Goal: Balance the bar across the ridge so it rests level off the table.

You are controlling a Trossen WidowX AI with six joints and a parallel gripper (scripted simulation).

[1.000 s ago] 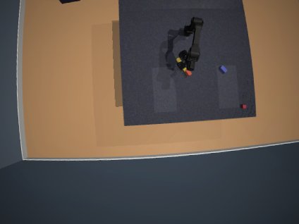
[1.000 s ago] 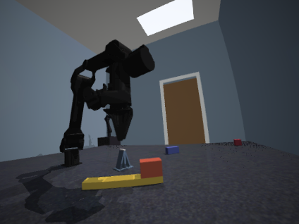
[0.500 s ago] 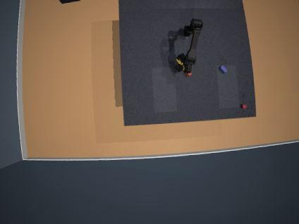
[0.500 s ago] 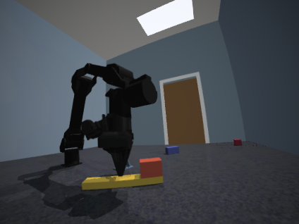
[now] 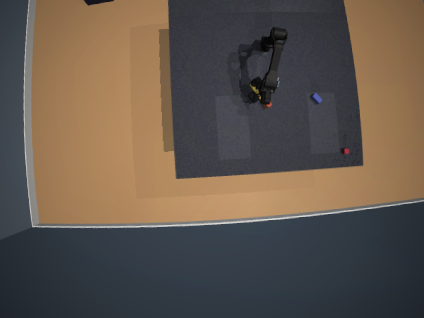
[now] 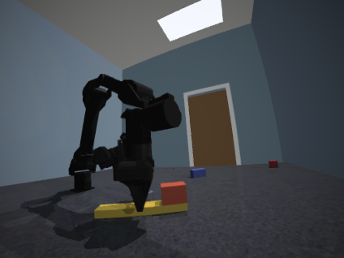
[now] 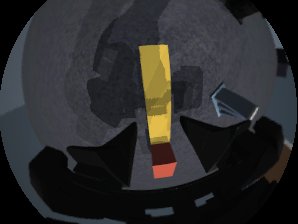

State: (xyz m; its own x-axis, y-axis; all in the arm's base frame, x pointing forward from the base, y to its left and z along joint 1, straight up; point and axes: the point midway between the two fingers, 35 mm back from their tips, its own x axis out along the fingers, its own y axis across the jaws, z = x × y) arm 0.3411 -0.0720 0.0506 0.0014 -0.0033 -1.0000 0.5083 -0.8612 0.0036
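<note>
The grey-blue ridge is 8 cm behind my gripper tip, 11 cm to the left of it and 2 cm above it. Round my gripper tip: small blue block: 4 cm ahead, 39 cm to the left; small red cube: 40 cm ahead, 57 cm to the left.
</note>
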